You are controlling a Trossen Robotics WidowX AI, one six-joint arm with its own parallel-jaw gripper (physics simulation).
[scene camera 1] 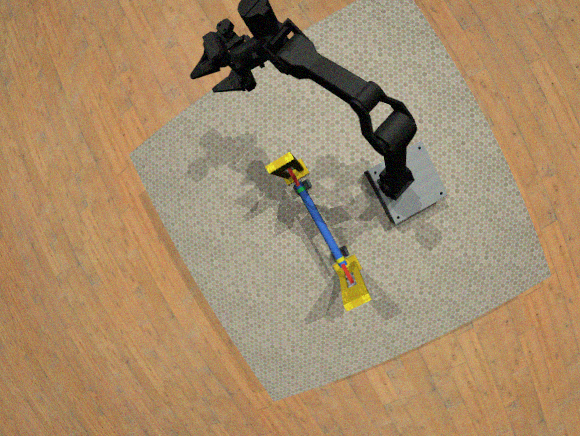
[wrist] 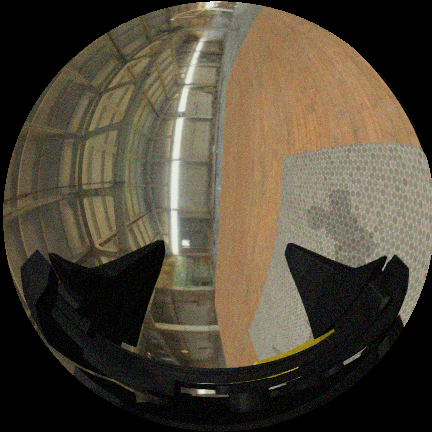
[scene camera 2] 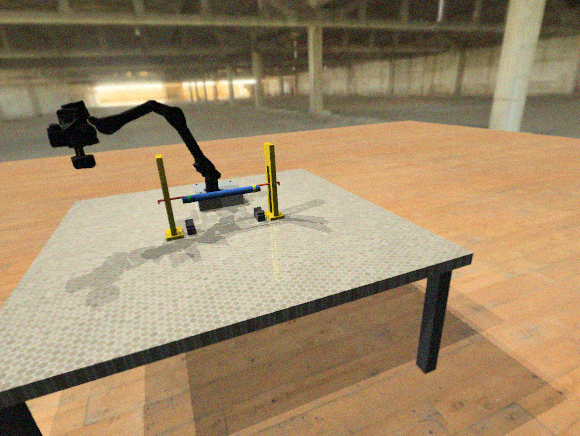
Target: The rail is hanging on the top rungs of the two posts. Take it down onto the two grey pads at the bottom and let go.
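Where they show: gripper, fingertip midpoint: (scene camera 1: 202,84) (wrist: 227,249) (scene camera 2: 68,146); arm's base at its link origin: (scene camera 1: 390,183) (scene camera 2: 212,190).
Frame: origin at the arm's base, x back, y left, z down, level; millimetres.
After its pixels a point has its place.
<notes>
The blue rail (scene camera 1: 320,225) @[x -261, y -19, z -70 mm] (scene camera 2: 222,194) @[x -272, y -21, z -58 mm], with a green band, a yellow band and thin red ends, hangs level between two yellow posts. Its green-banded end is at one post (scene camera 1: 281,164) @[x -242, y -210, z -225 mm] (scene camera 2: 170,215) @[x -278, y -220, z -18 mm], its yellow-banded end at the other post (scene camera 1: 356,297) @[x -272, y 172, z -217 mm] (scene camera 2: 274,200) @[x -310, y 175, z -6 mm]. The rungs are too small to make out. Two small dark grey pads, one (scene camera 1: 307,184) @[x -229, y -151, z 33 mm] (scene camera 2: 190,227) @[x -274, y -158, z 46 mm] near the green-banded end and one (scene camera 1: 344,251) @[x -251, y 117, z 34 mm] (scene camera 2: 259,214) @[x -294, y 112, z 46 mm] near the other, sit low between the posts. My gripper (scene camera 1: 203,84) @[x -280, y -462, z -294 mm] (wrist: 227,249) @[x -280, y -462, z -294 mm] is open and empty, high and well away from the rail, rolled sideways.
The arm's grey base plate (scene camera 1: 425,175) @[x 115, y 44, z 5 mm] stands on the tiled table (scene camera 1: 280,370) @[x -767, y 442, z 75 mm] (scene camera 2: 300,280) @[x -760, y 47, z 75 mm] (wrist: 395,170) @[x -224, y -601, z 74 mm], beside the rail. The arm reaches out above the table past the green-banded end. A yellow strip (wrist: 295,349) @[x -271, y -229, z -143 mm] shows at the lower edge of the wrist view.
</notes>
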